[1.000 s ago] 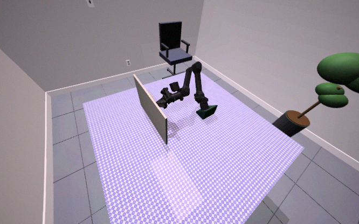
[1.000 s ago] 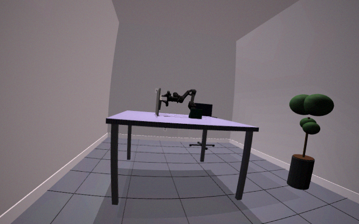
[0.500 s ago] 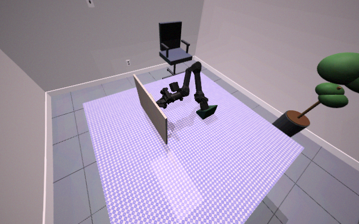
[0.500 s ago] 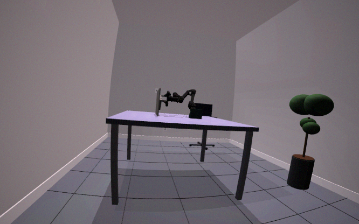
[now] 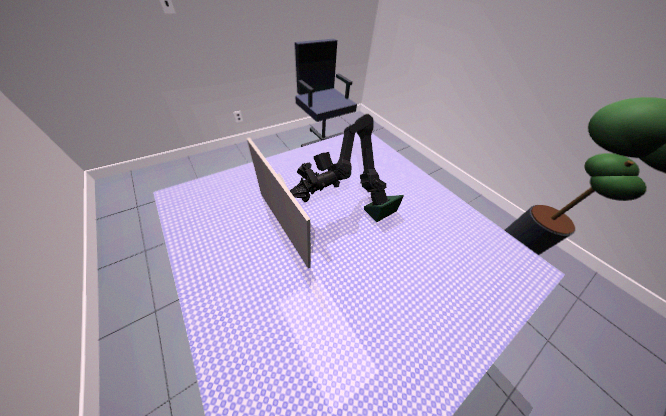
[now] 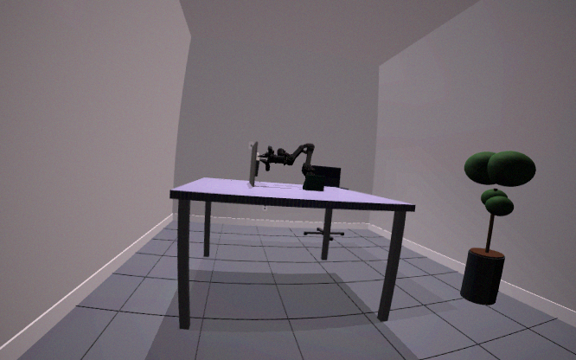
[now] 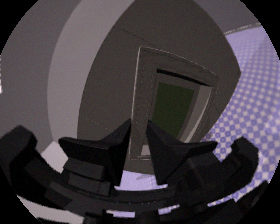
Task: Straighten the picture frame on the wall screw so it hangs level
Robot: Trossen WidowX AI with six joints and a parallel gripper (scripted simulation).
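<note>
Now: gripper tip 1 cm short of the picture frame, 2 cm to the left of it and 5 cm above it. The rest, counted from my gripper tip: wall panel 2 cm ahead, 3 cm to the right, 5 cm below.
</note>
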